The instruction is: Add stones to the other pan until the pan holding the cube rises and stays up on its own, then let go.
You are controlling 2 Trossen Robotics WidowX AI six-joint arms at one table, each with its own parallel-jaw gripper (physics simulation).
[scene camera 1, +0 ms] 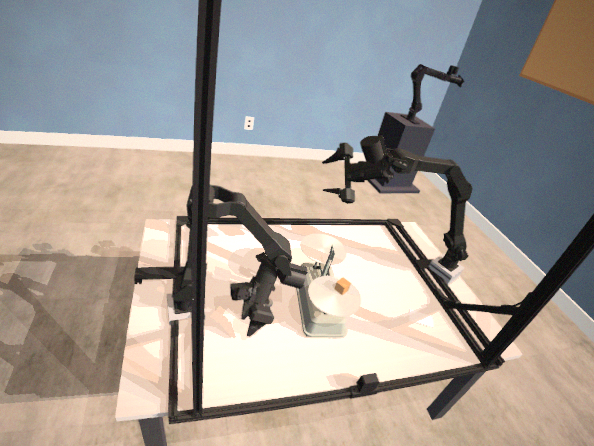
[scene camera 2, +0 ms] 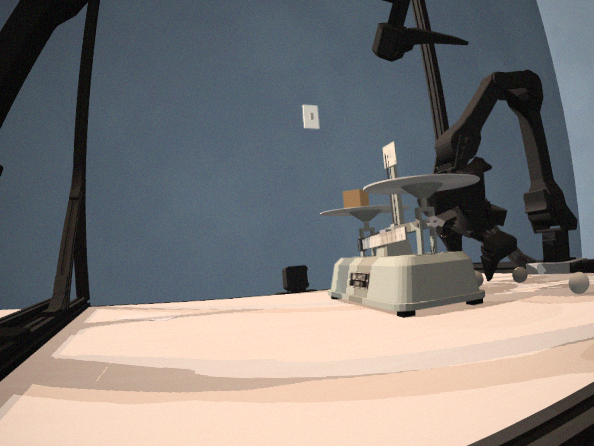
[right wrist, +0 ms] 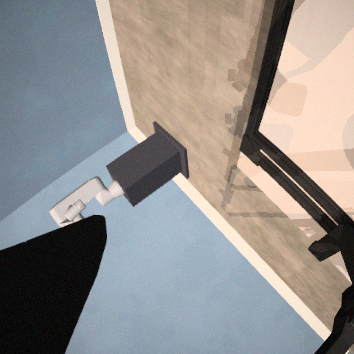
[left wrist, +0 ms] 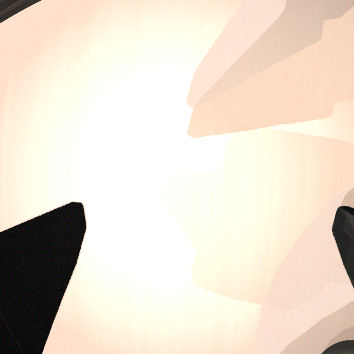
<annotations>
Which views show the grey balance scale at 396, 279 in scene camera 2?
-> Scene camera 1 and scene camera 2 only.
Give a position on a grey balance scale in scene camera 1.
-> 323, 310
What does my right gripper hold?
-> Nothing.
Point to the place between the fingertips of my right gripper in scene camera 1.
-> At 322, 176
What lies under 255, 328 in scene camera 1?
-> My left gripper.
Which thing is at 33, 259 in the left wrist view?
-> My left gripper.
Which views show my left gripper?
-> Scene camera 1, scene camera 2 and the left wrist view only.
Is my right gripper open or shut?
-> Open.
</annotations>
